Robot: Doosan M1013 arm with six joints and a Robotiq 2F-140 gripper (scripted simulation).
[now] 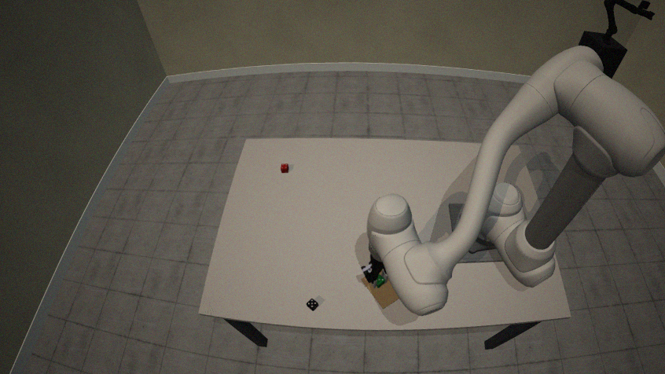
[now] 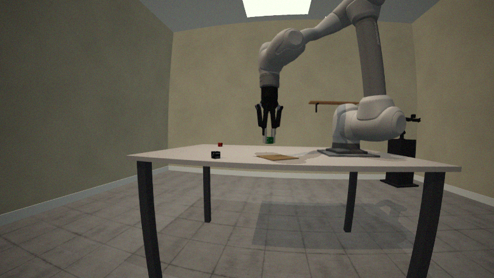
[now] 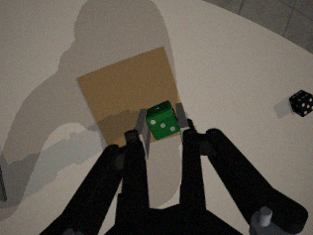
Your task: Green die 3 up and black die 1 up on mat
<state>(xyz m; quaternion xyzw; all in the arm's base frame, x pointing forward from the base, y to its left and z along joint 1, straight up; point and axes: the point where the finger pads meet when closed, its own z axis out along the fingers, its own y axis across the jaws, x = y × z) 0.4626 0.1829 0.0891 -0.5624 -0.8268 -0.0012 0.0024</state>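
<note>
Right now the tan mat is 40 mm behind my hand, 20 mm to the right of it and 100 mm below it. Also, from my hand: red die: 350 mm ahead, 590 mm to the right, 90 mm below; black die: 230 mm ahead, 50 mm to the left, 90 mm below; green die: 20 mm below.
</note>
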